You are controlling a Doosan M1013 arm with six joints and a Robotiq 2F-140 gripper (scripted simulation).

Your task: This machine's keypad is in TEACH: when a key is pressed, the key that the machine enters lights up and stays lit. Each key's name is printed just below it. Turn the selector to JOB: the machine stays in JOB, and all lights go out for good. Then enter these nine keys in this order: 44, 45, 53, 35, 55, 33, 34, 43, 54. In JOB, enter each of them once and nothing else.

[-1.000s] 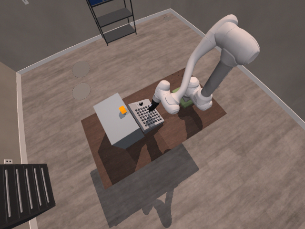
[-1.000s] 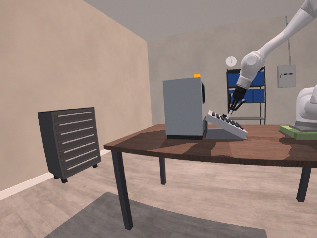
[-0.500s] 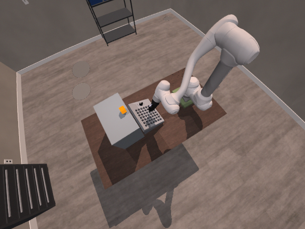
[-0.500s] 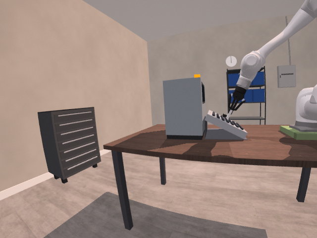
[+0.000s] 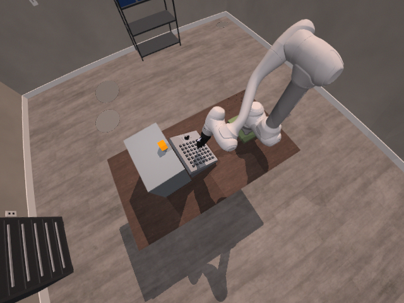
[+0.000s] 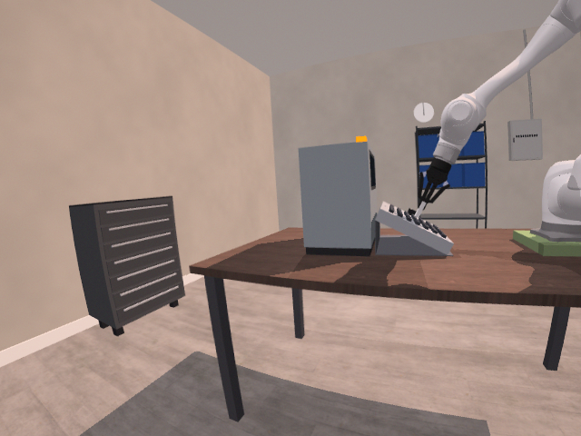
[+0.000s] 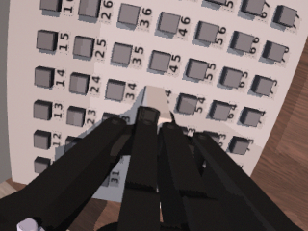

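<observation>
Now: hand 3 cm short of the black selector knob, 16 cm to the left of it and 3 cm above it. Round my hand: key 44: 2 cm ahead, 4 cm below; sloped keypad: 5 cm ahead, 5 cm to the right, 8 cm below.
</observation>
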